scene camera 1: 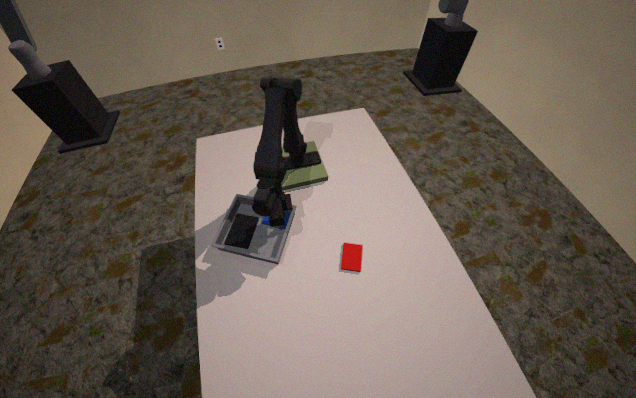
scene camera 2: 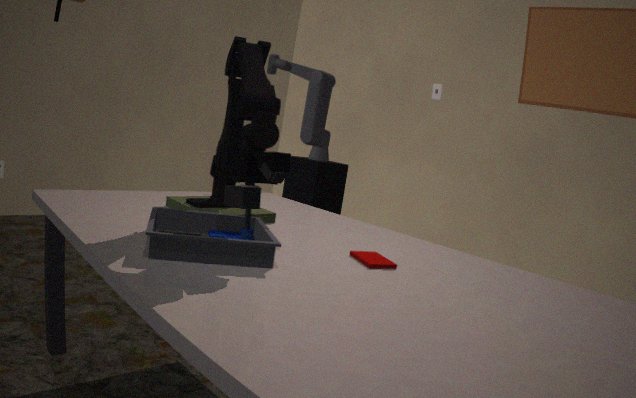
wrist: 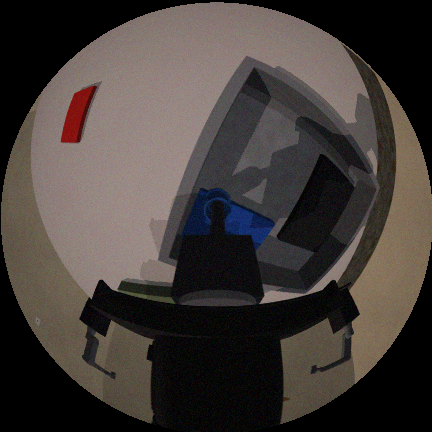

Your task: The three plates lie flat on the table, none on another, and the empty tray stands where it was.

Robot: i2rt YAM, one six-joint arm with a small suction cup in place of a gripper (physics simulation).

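Frame: origin at the arm's base, x ahead, y left, z up, level; metres.
Where they show: hand, tool point: (scene camera 1: 281, 228) (wrist: 216, 194); arm's base, link origin: (scene camera 1: 297, 162) (scene camera 2: 221, 204).
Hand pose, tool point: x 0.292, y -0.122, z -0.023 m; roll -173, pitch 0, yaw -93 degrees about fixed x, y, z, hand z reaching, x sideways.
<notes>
Each offset is from my tool point to the top centre of the thing. Level surfaces: height alone.
The grey tray @(0.011 m back, 0.090 m right, 0.045 m up) (scene camera 1: 247, 253) (scene camera 2: 210, 253) (wrist: 213, 160) stands on the white table @(0.005 m down) (scene camera 1: 318, 334) at the left, in front of the arm's base. A black plate @(0.023 m back, 0.147 m right, 0.008 m up) (scene camera 1: 241, 230) (wrist: 318, 201) lies flat in its left half. A blue plate @(0.043 m back, 0.010 m right, 0.009 m up) (scene camera 1: 265, 220) (scene camera 2: 226, 234) (wrist: 241, 221) lies in its right half, close to the tray wall. My suction cup (scene camera 1: 276, 223) (scene camera 2: 248, 227) (wrist: 217, 203) is down inside the tray and pressed onto the blue plate near its edge. A red plate @(0.173 m ahead, 0.219 m left, 0.005 m up) (scene camera 1: 351, 257) (scene camera 2: 373, 259) (wrist: 76, 114) lies flat on the table to the right of the tray.
The arm stands on a green base plate (scene camera 1: 309, 173) (scene camera 2: 262, 212) just behind the tray. Black pedestals (scene camera 1: 440, 55) (scene camera 1: 74, 107) stand on the floor away from the table; one pedestal (scene camera 2: 316, 182) carries a grey arm (scene camera 2: 314, 107).
</notes>
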